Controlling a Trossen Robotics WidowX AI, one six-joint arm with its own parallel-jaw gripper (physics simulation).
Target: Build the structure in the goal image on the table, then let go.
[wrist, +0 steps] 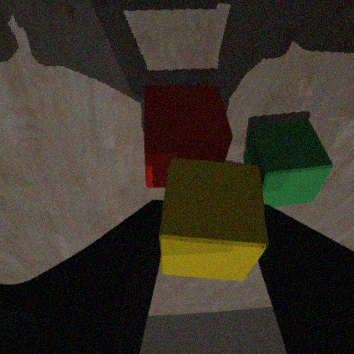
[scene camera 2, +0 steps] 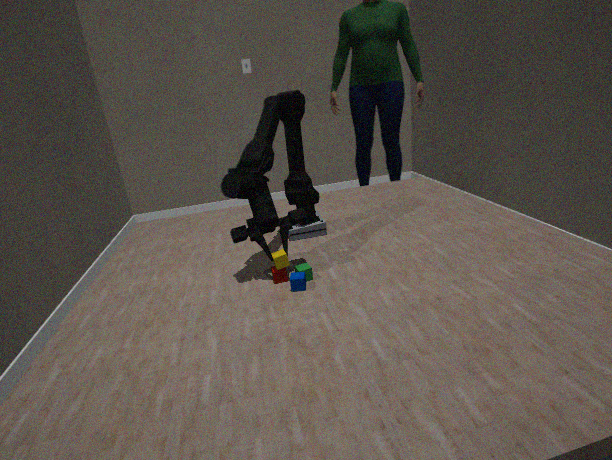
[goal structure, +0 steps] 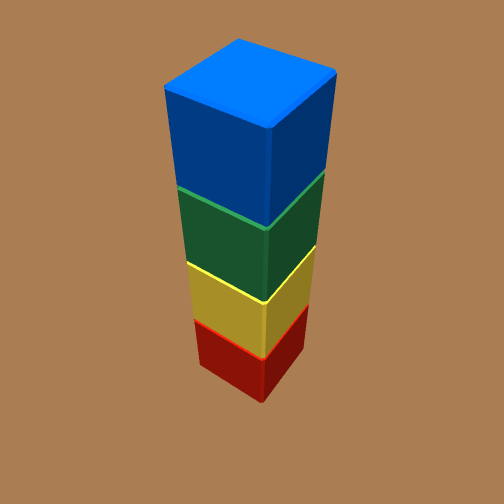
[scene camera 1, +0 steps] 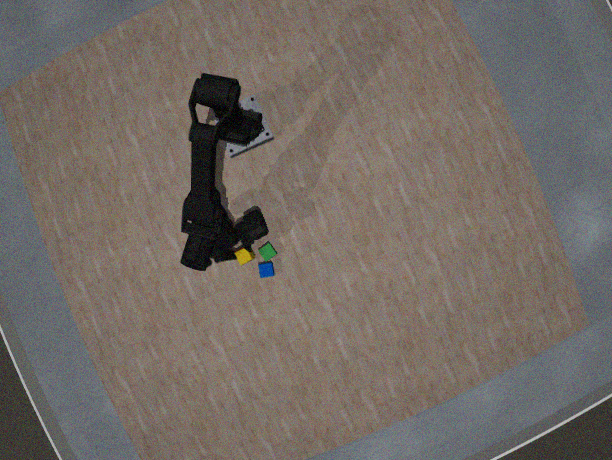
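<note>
My gripper [scene camera 1: 242,254] [scene camera 2: 279,257] [wrist: 208,213] is shut on a yellow cube [scene camera 1: 244,256] [scene camera 2: 280,259] [wrist: 212,202], which is slightly tilted. The yellow cube is low over a red cube [scene camera 2: 280,275] [wrist: 182,120] on the table; whether they touch is unclear. The red cube does not show in scene camera 1. A green cube [scene camera 1: 267,251] [scene camera 2: 304,272] [wrist: 297,185] stands on the table beside the red one, at a small distance. A blue cube [scene camera 1: 266,270] [scene camera 2: 298,281] stands close by the green cube; it does not show in the wrist view.
The wood-patterned table top [scene camera 1: 400,300] [scene camera 2: 380,340] surrounds the cubes. The arm's grey base plate [scene camera 1: 252,145] [scene camera 2: 310,232] is behind them. The arm's shadow falls across the surface. A person in a green top [scene camera 2: 376,45] stands beyond the far edge, near the wall.
</note>
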